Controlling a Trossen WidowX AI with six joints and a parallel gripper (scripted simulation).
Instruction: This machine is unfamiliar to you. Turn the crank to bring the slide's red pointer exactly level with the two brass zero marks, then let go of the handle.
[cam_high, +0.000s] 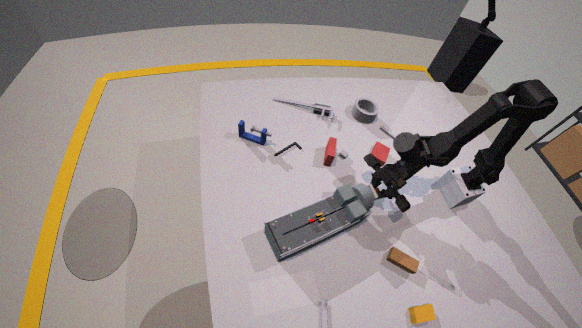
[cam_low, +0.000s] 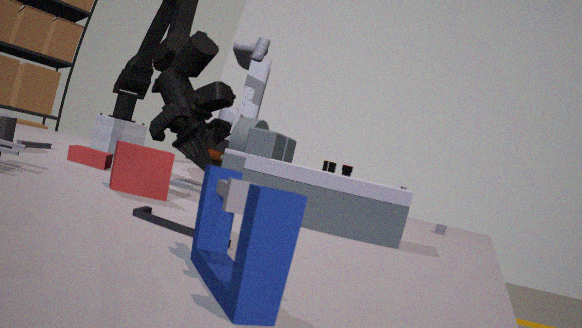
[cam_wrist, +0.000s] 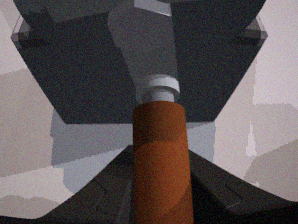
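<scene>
My gripper tip is 2 cm past the crank handle, 1 cm to the left of it and 3 cm below it. The rest, counted from my gripper tip: tan block (8 cm behind, 18 cm to the left, 2 cm below); red pointer (18 cm ahead, 7 cm to the left, 5 cm above); black hex key (18 cm ahead, 21 cm to the right, 3 cm below).
</scene>
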